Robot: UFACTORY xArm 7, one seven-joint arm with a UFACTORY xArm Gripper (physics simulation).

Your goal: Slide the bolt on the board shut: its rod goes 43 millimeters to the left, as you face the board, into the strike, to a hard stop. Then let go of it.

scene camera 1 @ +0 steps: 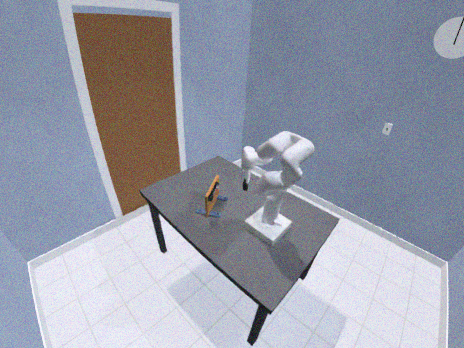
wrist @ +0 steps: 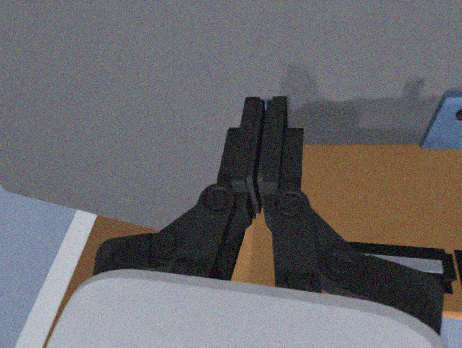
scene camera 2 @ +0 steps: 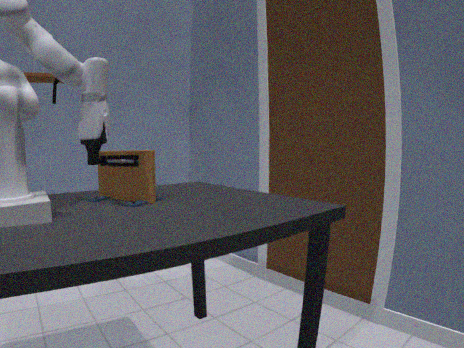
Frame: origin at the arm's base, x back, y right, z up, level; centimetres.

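Where they show: gripper, fingertip midpoint: [scene camera 1: 245,189] [wrist: 269,119] [scene camera 2: 93,164]; arm's base at its link origin: [scene camera 1: 268,220] [scene camera 2: 13,199].
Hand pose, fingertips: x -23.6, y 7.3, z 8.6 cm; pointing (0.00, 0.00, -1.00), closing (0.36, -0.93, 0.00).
Observation:
Things, the pixels of their top centre, and the offset from my fingertips. Level surfaces: height alone.
- orange-brown board at its top centre: [wrist: 357,304] [scene camera 2: 123,150] [scene camera 1: 212,184] dx -16.9, dy -13.8, dz +3.4 cm
- black bolt housing at its top centre: [wrist: 385,281] [scene camera 2: 115,155] [scene camera 1: 215,189] dx -13.8, dy -14.5, dz +1.8 cm
- light grey rod at its top centre: [wrist: 360,263] [scene camera 2: 118,159] dx -14.4, dy -12.7, dz +0.6 cm
- dark table at its surface level: dz -13.9 cm
- blue foot at its top centre: [wrist: 438,154] [scene camera 2: 107,196] [scene camera 1: 208,212] dx -13.3, dy -22.0, dz -13.1 cm
The orange-brown board [scene camera 1: 212,199] [scene camera 2: 127,181] [wrist: 370,195] stands upright on blue feet on the table. The black bolt housing [scene camera 1: 214,190] [scene camera 2: 120,160] [wrist: 400,248] runs along its upper part, with a light grey rod [scene camera 2: 122,161] [wrist: 417,262] showing inside it. My gripper [scene camera 1: 245,186] [scene camera 2: 93,163] [wrist: 269,119] is shut, with nothing between its fingers. In scene camera 2 its tips are level with the bolt and cover the left end of the housing. In the wrist view the fingers overlap the board's left edge and hide part of the bolt. The bolt's handle cannot be made out.
The dark table [scene camera 1: 235,245] [scene camera 2: 225,215] carries the board and the arm's white base [scene camera 1: 268,225] [scene camera 2: 25,212]. A blue foot [wrist: 442,125] sticks out from the board in the wrist view. A brown door [scene camera 1: 127,110] [scene camera 2: 325,125] is in the wall beyond the table.

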